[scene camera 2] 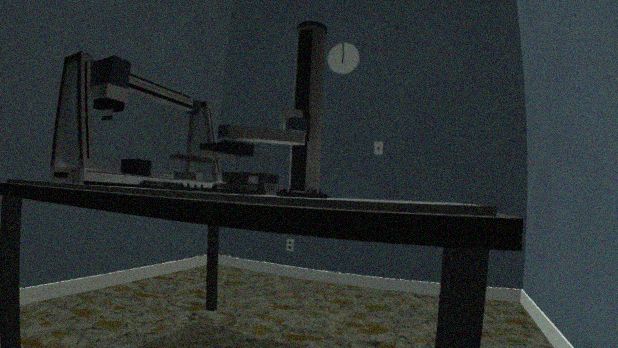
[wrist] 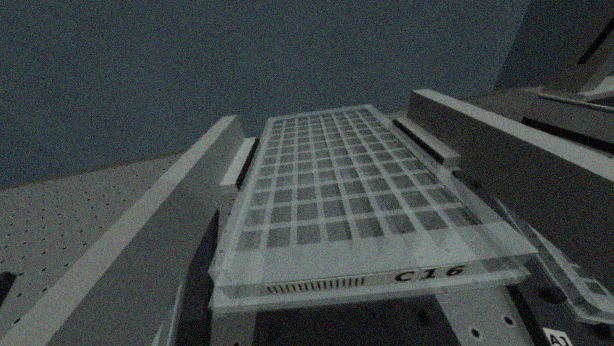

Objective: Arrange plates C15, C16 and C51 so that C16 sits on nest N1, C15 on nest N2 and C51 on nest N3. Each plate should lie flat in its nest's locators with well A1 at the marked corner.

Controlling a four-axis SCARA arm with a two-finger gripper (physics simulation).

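Places are measured from the arm's base along level axes (x ahead, y left, z up), in metres.
Pixels of known places: gripper, between the fingertips: (scene camera 2: 188,153) (wrist: 324,119).
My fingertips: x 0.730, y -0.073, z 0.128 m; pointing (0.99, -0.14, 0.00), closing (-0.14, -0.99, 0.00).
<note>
Behind a point stands the place of what it marks.
Plate C16 (wrist: 340,185) {x 0.678, y -0.066, z 0.121 m}, a clear gridded plate with a barcode and its label on the near side, fills the middle of the wrist view. My gripper (wrist: 324,119) {x 0.730, y -0.073, z 0.128 m} (scene camera 2: 192,157) {x 0.730, y -0.073, z 0.128 m} is shut on C16, with a pad at each long side. The plate is held level above the deck. Part of another clear plate (wrist: 565,280) {x 0.644, y -0.195, z 0.036 m} shows at the right of the wrist view, its label hidden, near a white A1 mark (wrist: 556,337) {x 0.625, y -0.170, z 0.025 m} on a dark nest. A pale edge at the lower left is mostly behind the finger. C15, C51 and the nest numbers cannot be read.
In the scene view, a gantry frame (scene camera 2: 71,117) {x 0.851, y -0.577, z 0.254 m} stands on the left of the table (scene camera 2: 350,220) {x 1.050, y 0.528, z -0.013 m}, with a dark box (scene camera 2: 136,166) {x 0.565, y -0.527, z 0.101 m} near its base. The arm's column (scene camera 2: 315,110) {x 0.044, y 0.061, z 0.427 m} stands right of the gripper. Low dark equipment (scene camera 2: 240,182) {x 0.759, y 0.147, z 0.039 m} lies below the arm. A perforated deck (wrist: 100,215) {x 0.838, y 0.231, z 0.013 m} shows in the wrist view.
</note>
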